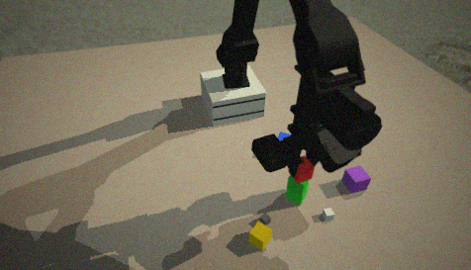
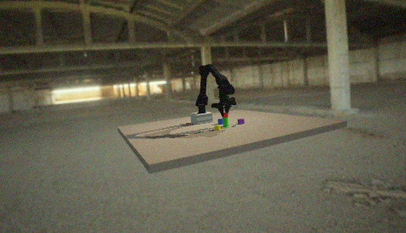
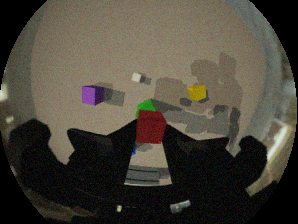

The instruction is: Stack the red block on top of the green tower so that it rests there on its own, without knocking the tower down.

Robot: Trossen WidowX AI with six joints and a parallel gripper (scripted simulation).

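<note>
The red block is 10 mm above my gripper tip. The rest, counted from my gripper tip: small white cube: 50 mm ahead, 50 mm to the left, 60 mm below; then small grey piece: 50 mm ahead, 70 mm to the right, 70 mm below; then yellow block: 80 mm ahead, 90 mm to the right, 60 mm below.
</note>
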